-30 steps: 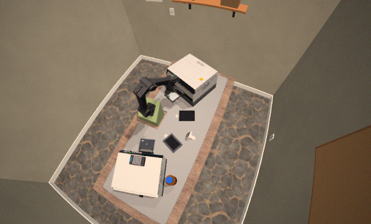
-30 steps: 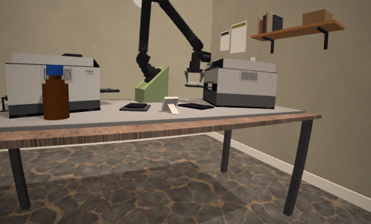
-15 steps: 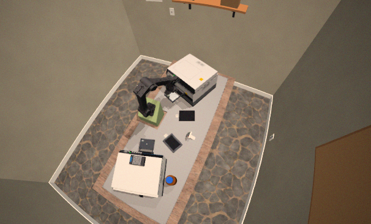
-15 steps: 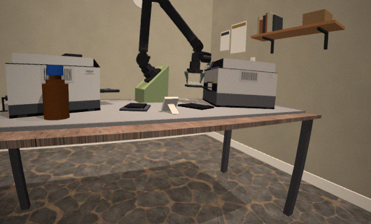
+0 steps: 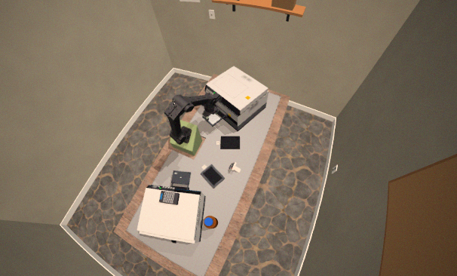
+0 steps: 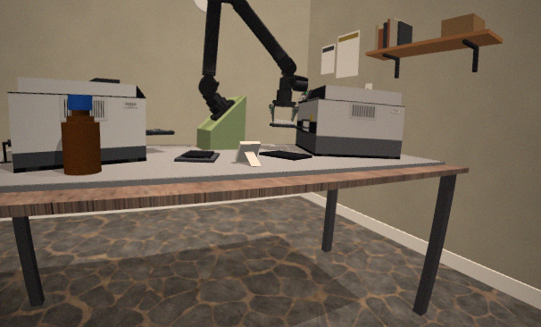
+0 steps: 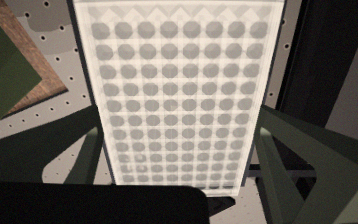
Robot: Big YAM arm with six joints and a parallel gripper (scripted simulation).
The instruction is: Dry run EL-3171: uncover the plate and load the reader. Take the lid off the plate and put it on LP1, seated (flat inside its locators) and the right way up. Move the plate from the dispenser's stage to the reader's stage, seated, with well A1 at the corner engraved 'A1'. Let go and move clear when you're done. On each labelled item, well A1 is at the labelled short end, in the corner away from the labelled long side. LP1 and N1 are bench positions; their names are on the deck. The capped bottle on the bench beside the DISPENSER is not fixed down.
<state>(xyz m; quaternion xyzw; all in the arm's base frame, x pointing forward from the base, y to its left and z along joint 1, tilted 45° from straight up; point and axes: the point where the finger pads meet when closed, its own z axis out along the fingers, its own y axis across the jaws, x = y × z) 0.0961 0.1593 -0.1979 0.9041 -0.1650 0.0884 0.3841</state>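
My gripper is now right at the lidded white well plate. The rest, counted from my hand: black pad (22 cm ahead, 10 cm to the right, 12 cm below); then dark lid (22 cm ahead, 42 cm to the right, 11 cm below); then grey pad (22 cm ahead, 42 cm to the right, 12 cm below).
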